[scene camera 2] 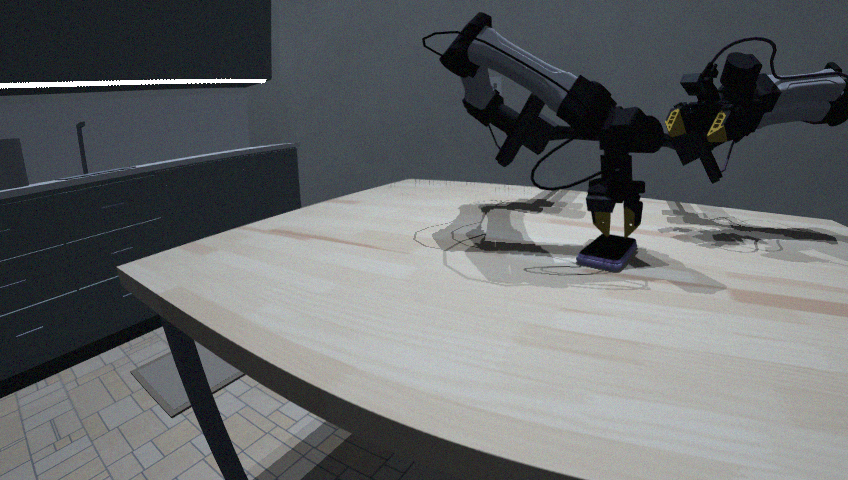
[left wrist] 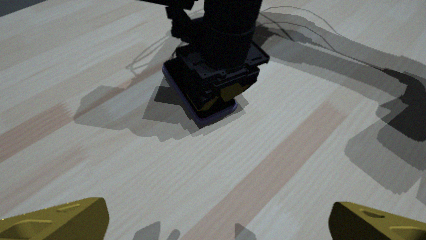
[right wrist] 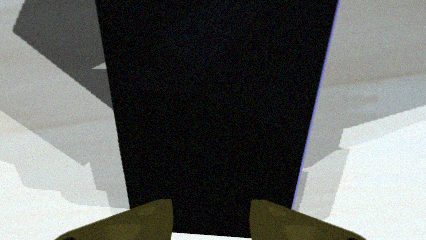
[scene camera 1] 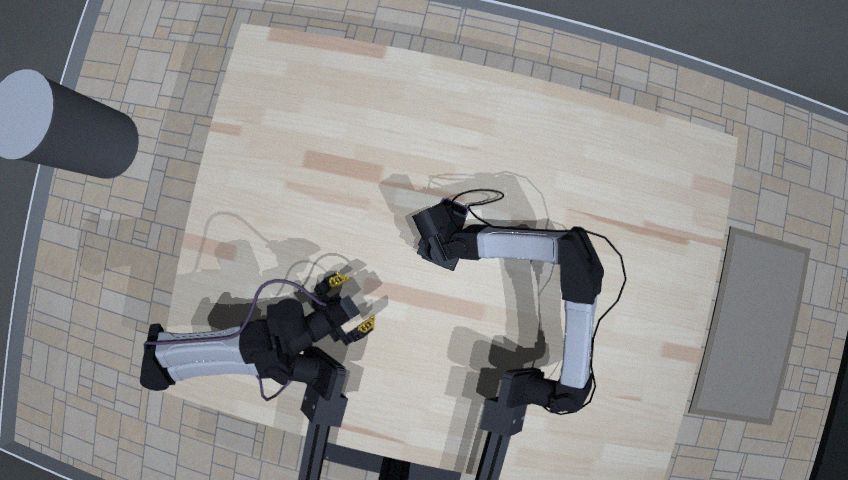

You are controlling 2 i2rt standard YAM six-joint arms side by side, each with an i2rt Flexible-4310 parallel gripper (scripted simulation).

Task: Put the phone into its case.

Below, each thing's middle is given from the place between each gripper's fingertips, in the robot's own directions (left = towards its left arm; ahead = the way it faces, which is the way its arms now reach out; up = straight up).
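Black phone point(scene camera 2: 612, 249): 50 mm ahead of my right hand point(scene camera 2: 616, 237), 20 mm to the right of it, 10 mm below it. By its middle, the black phone is nearer to my right hand than to my left hand.
My left hand: 180 mm short of the black phone, 180 mm to the left of it, 200 mm above it.
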